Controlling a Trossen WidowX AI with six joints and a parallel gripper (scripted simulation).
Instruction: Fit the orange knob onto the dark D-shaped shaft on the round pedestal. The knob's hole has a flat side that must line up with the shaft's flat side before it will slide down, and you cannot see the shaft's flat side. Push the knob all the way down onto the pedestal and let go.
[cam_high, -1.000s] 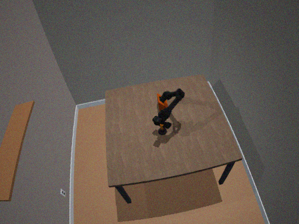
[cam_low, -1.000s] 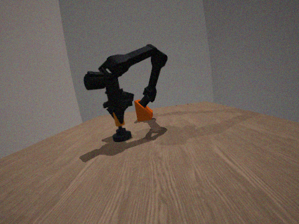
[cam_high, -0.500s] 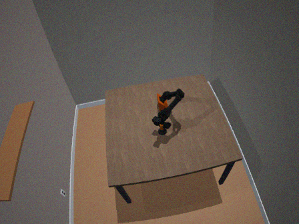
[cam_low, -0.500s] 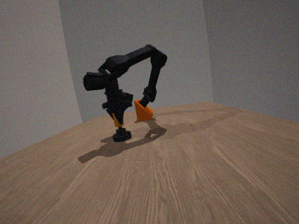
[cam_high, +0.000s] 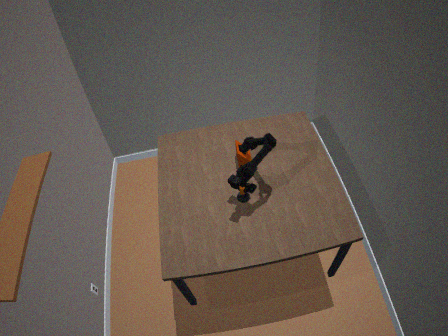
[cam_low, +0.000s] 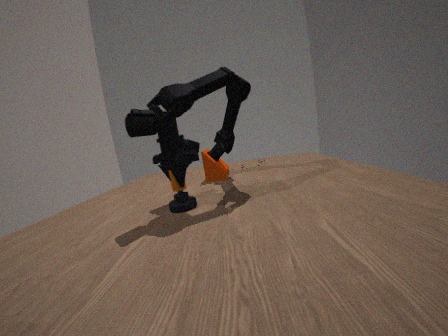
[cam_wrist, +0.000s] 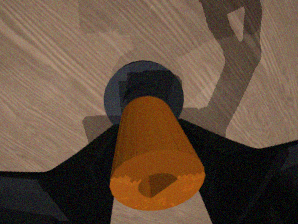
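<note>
Now: gripper tip 2 cm below the orange knob. From my gripper tip the other things lie so: dark round pedestal 4 cm below.
</note>
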